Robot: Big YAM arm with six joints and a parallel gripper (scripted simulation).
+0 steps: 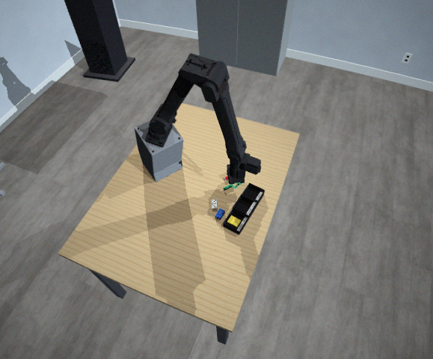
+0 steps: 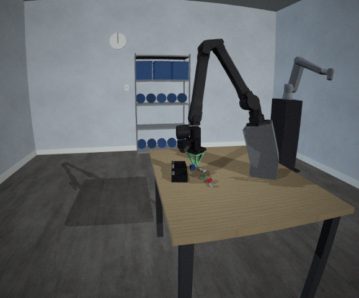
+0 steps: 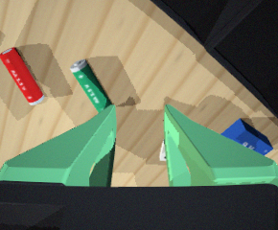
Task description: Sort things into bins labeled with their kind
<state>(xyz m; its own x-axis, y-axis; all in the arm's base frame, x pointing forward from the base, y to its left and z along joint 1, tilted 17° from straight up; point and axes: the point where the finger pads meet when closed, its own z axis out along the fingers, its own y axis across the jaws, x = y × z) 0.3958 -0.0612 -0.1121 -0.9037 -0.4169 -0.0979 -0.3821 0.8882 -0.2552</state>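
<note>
My hand is 140 mm to the right of the grey-white piece, 70 mm above it and 30 mm past it. Also, from my hand: red piece 90 mm to the left, 70 mm below, 50 mm behind; white domino 80 mm to the right, 70 mm below, 70 mm behind; green piece 70 mm below, 30 mm to the left, 30 mm behind.
</note>
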